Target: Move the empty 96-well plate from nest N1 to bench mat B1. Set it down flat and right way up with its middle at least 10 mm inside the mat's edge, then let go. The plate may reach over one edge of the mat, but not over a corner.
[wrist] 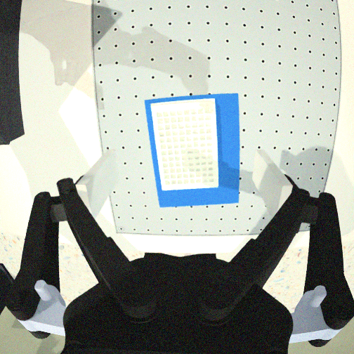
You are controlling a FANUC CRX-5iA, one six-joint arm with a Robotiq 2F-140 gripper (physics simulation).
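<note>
The white 96-well plate (185,145) lies flat on the blue bench mat (229,150), wells facing up. It is left of the mat's middle, with its whole outline inside the mat's edges; a wider blue strip shows at its right and a narrow one at its left and top. My gripper (184,163) is open and stands above the mat, its pale finger pads wide apart to the left and right of the plate, touching neither side of it. Nest N1 does not show in this view.
The mat lies on a grey perforated board (280,65), near its front edge. A black object (10,70) stands at the far left. Shadows fall across the board and the plate. Speckled floor shows beyond the board's front edge.
</note>
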